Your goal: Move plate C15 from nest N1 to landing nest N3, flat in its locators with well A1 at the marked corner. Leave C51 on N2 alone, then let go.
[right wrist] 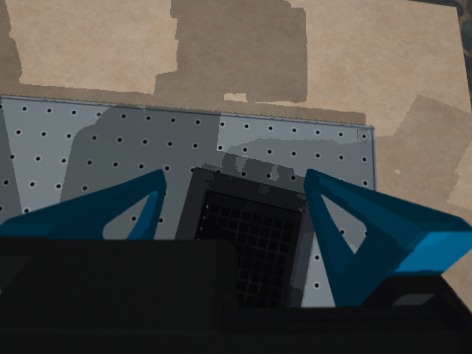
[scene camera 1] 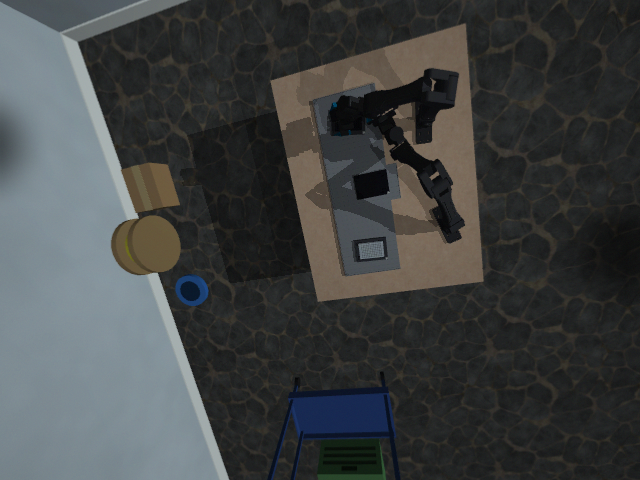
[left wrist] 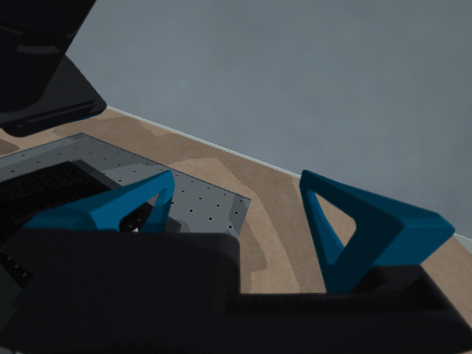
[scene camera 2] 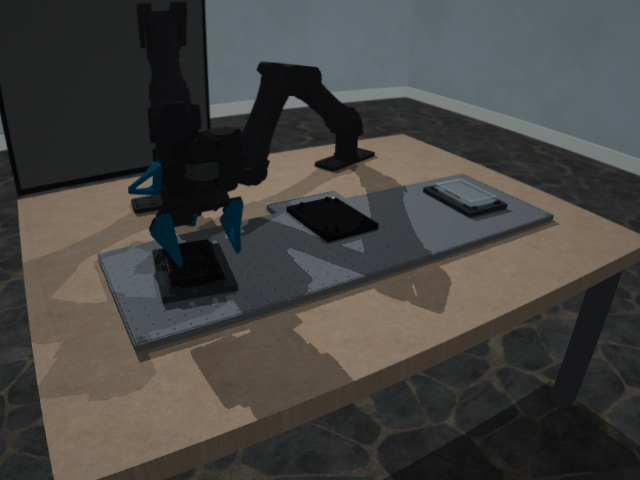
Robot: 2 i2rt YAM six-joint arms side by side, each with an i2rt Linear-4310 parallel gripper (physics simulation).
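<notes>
A black gridded plate [scene camera 2: 199,258] [right wrist: 260,250] sits on a dark nest [scene camera 2: 204,294] at the left end of the breadboard in scene camera 2. A clear, whitish plate [scene camera 1: 371,250] [scene camera 2: 467,192] sits on the far-end nest. The black middle nest [scene camera 1: 371,184] [scene camera 2: 333,219] bears no visible plate. Labels and A1 marks are unreadable. My right gripper [scene camera 2: 209,258] [right wrist: 235,177] is open above the black plate, its fingers towards opposite sides, not visibly gripping it. My left gripper [left wrist: 236,177] is open and empty, behind the right one in scene camera 2, beside the black plate's nest.
The grey perforated breadboard [scene camera 1: 359,219] [scene camera 2: 268,263] lies on the wooden table [scene camera 1: 305,206] [scene camera 2: 413,330]. The two arms cross close together near the black plate. Off the table are a blue rack [scene camera 1: 338,391], a cardboard box [scene camera 1: 150,187] and a blue bin [scene camera 1: 180,290].
</notes>
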